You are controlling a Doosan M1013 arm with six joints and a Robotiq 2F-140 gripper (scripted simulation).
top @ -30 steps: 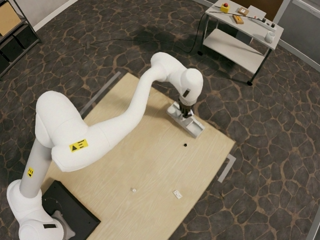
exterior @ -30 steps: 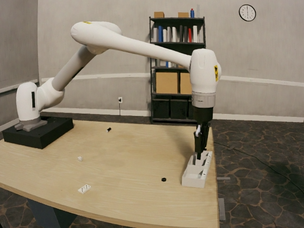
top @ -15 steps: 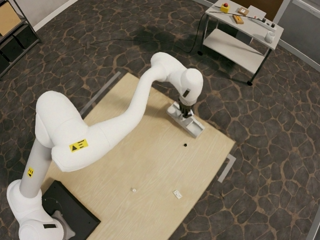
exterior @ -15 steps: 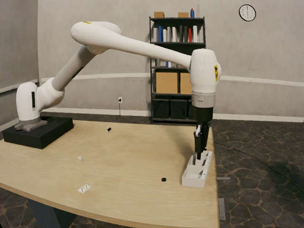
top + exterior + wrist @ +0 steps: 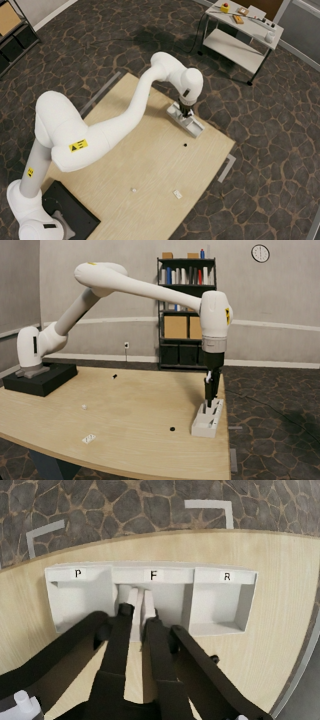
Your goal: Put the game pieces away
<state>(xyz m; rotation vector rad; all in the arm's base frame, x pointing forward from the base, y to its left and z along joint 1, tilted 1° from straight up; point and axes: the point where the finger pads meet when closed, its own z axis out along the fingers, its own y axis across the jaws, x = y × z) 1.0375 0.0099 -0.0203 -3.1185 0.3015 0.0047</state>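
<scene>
Right now my hand is 3 cm above the bin and 2 cm to the left of it. From my hand the other things lie so: small black ring (13 cm to the right, 11 cm behind, 5 cm below); then green battery (29 cm to the left, 4 cm below, 3 cm behind); then white domino (35 cm behind, 30 cm to the right, 5 cm below).
</scene>
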